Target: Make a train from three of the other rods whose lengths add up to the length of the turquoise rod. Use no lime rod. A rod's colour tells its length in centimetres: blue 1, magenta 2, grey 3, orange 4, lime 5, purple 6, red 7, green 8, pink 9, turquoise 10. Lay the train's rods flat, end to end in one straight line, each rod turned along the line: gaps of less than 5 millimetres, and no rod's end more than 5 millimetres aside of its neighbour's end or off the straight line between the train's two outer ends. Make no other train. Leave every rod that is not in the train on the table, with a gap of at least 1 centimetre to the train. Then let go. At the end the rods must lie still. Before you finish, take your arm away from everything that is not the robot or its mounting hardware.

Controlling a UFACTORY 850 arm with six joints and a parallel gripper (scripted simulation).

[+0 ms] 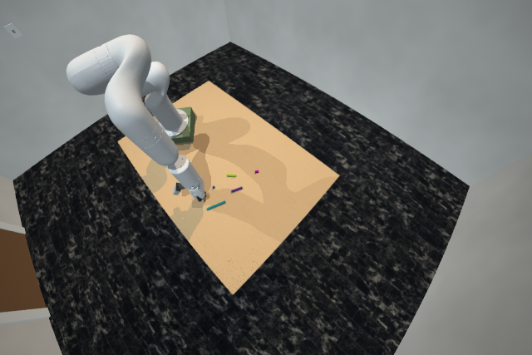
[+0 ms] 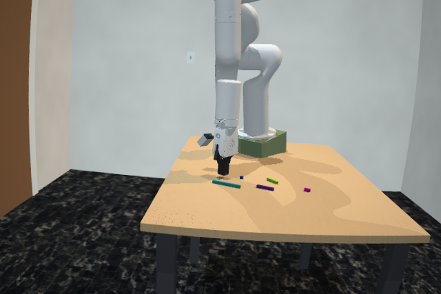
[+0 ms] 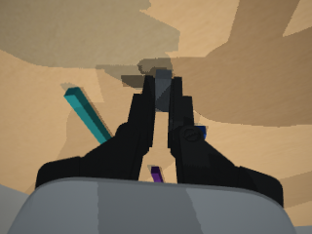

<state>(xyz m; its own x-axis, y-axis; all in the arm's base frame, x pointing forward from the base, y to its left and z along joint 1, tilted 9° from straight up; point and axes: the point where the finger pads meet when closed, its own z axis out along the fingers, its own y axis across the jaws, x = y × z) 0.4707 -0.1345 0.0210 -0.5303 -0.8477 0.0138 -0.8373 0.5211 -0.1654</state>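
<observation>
The blue rod lies 70 mm to the left of my hand and 30 mm below it. The rest, counted from my hand: grey rod 20 mm below; then purple rod 150 mm to the left, 100 mm ahead, 30 mm below; then turquoise rod 90 mm ahead, 30 mm below, 20 mm to the left.
</observation>
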